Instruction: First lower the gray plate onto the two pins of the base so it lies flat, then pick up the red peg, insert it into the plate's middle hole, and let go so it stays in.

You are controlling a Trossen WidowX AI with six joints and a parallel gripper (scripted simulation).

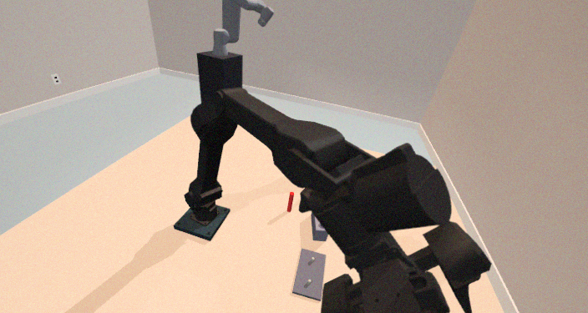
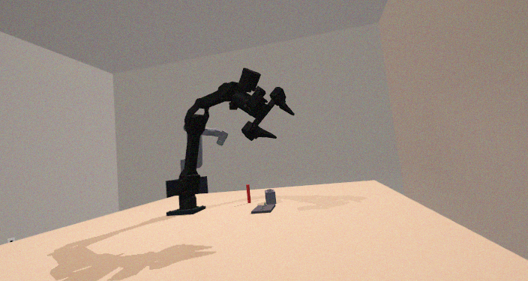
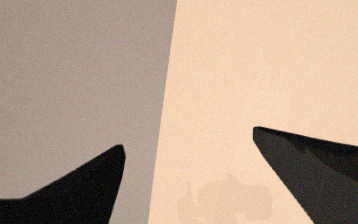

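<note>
My gripper tip is now 300 mm to the right of the gray plate, 240 mm above it and 190 mm past it. Also, from my gripper tip: red peg: 320 mm to the left, 300 mm behind, 240 mm below; then flat base: 270 mm below, 160 mm behind, 150 mm to the left.
</note>
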